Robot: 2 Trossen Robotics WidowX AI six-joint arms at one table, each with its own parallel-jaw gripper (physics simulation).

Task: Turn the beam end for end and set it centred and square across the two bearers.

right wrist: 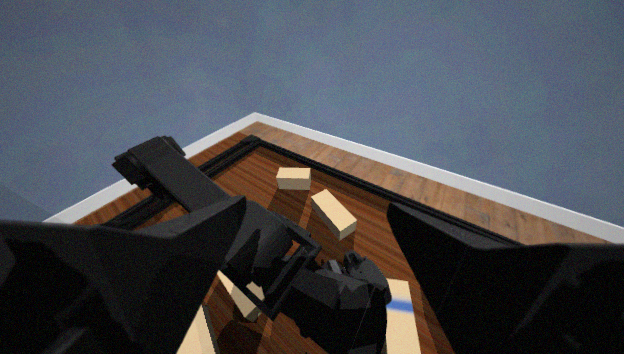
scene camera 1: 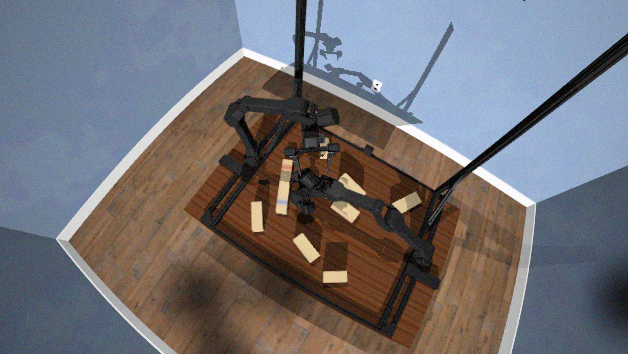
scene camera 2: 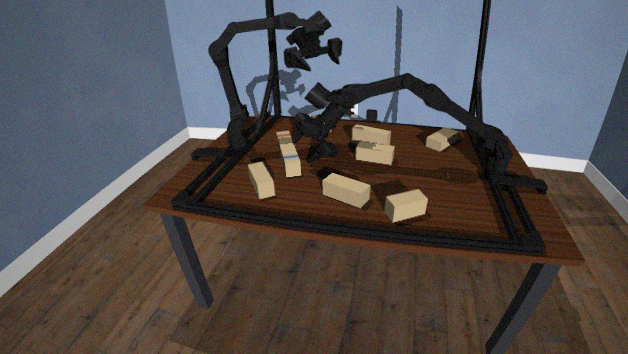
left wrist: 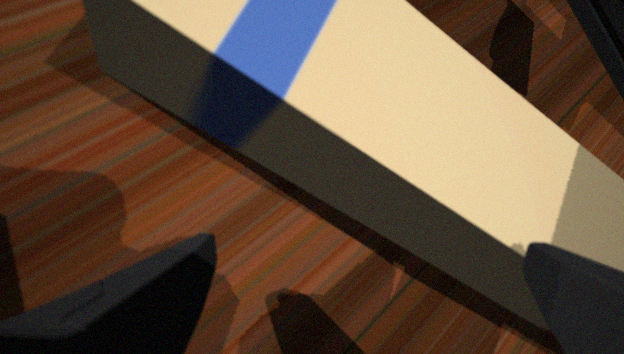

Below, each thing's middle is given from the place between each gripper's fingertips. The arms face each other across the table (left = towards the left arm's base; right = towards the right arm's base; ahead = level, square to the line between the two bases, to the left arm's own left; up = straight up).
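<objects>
Measured from my left hand, the beam (scene camera 2: 291,162) sits 10 mm below it and 10 mm behind it, and it is also 50 mm to the right of that hand.
My right hand is 300 mm above the beam, which also leaves this hand 10 mm past the beam and 140 mm to the left of it.
</objects>
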